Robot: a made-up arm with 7 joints. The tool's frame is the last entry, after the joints.
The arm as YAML. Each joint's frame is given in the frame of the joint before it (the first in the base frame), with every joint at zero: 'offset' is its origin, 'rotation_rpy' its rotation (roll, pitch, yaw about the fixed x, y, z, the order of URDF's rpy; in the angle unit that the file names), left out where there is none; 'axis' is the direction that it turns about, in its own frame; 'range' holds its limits. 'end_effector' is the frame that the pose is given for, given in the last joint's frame.
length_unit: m
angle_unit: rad
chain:
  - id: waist
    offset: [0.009, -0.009, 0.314]
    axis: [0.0, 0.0, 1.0]
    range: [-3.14, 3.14]
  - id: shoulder
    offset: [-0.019, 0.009, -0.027]
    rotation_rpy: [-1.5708, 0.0, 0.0]
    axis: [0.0, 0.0, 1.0]
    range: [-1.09, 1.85]
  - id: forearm
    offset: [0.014, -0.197, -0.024]
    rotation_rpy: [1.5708, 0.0, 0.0]
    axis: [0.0, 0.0, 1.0]
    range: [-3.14, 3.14]
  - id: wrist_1
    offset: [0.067, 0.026, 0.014]
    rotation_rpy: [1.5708, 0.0, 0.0]
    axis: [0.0, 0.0, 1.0]
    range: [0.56, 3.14]
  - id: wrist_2
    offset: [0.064, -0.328, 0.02]
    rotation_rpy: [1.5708, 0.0, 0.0]
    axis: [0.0, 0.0, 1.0]
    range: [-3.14, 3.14]
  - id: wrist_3
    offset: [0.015, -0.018, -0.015]
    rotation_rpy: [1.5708, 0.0, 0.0]
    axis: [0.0, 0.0, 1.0]
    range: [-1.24, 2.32]
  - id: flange
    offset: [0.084, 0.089, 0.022]
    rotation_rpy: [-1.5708, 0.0, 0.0]
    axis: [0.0, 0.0, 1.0]
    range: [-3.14, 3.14]
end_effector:
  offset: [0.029, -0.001, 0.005]
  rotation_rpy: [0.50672, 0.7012, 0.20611]
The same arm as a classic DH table. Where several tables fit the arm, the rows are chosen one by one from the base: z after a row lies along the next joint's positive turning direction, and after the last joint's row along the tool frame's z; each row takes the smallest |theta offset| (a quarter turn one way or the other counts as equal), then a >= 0, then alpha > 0; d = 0 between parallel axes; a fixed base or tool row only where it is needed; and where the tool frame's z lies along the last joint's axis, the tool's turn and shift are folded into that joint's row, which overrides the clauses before.
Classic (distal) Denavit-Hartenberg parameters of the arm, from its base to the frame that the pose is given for. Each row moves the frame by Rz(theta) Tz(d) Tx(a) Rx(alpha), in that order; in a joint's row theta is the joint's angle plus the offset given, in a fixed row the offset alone. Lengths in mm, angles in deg.
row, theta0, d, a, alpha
base (fixed), -45, 0, 12.7, 0
waist, 45, 287, -19, -90
shoulder, 0, -15, 14, 90
forearm, 0, 211, 67, 90
wrist_1, 0, -6, 64, 90
wrist_2, 0, 313, 15, 90
wrist_3, 0, 40, 84, -90
flange, 61.1, 70.8, 13.1, 48.08
tool (fixed), -60.11, 34.8, 0, 0
Joint limits (deg, base to tool): -179.91..179.91 -62.45..106 -179.91..179.91 32.09..179.91 -179.91..179.91 -71.05..132.93 -179.91..179.91

